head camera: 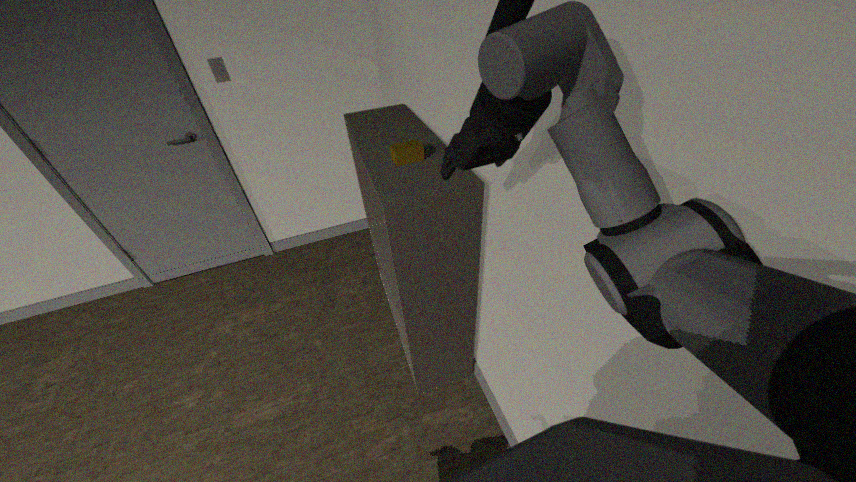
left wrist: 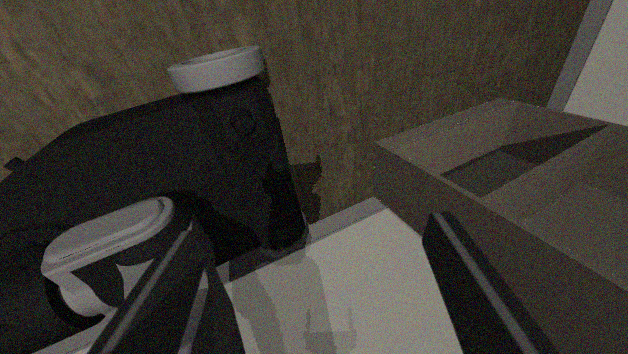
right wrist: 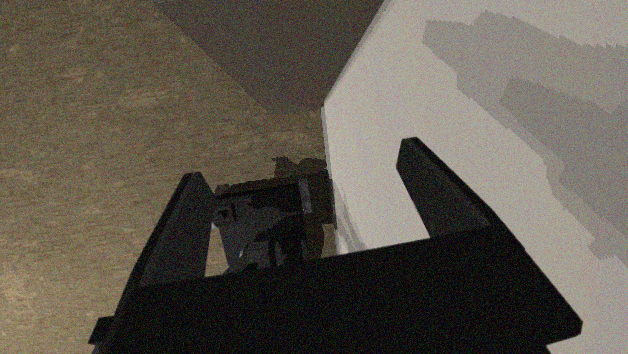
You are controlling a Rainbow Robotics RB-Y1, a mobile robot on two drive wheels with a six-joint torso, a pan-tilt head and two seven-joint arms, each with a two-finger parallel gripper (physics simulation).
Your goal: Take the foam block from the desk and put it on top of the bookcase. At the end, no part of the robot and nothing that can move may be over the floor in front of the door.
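Seen in the pictures: left gripper, fingertip midpoint: (left wrist: 309,235); right gripper, fingertip midpoint: (head camera: 471,168) (right wrist: 304,168); robot's base, link origin: (right wrist: 262,199).
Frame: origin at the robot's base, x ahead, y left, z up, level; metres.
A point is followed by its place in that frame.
Note:
The yellow foam block (head camera: 407,153) {x 0.677, y -0.274, z 1.094 m} lies on top of the tall grey-brown bookcase (head camera: 434,269) {x 0.476, y -0.263, z 0.793 m} (left wrist: 560,215) {x 0.962, y -0.426, z 0.505 m} (right wrist: 280,45) {x 0.475, y -0.273, z 0.913 m}, with a small dark shadow beside it. My right gripper (head camera: 446,170) (right wrist: 304,168) {x 0.287, y -0.280, z 1.220 m} is open and empty; in the head view it appears just right of the block, apart from it. The block does not show in the right wrist view, where floor and wall show past the fingers. My left gripper (left wrist: 309,235) {x -0.016, y 0.247, z 0.615 m} is open and empty, with the bookcase's side and open shelves at the right of its view. The desk does not show.
The grey door (head camera: 131,125) {x 1.891, y 0.864, z 1.040 m} with its handle stands at the upper left, and brown floor (head camera: 239,341) {x 1.151, y 0.697, z 0.001 m} lies before it. The white wall (head camera: 527,287) {x 0.249, y -0.436, z 0.860 m} (right wrist: 390,150) {x 0.263, y -0.436, z 0.949 m} runs close beside the bookcase. Dark robot body parts (left wrist: 150,150) {x -0.187, y 0.161, z 0.169 m} show at the left wrist view's left.

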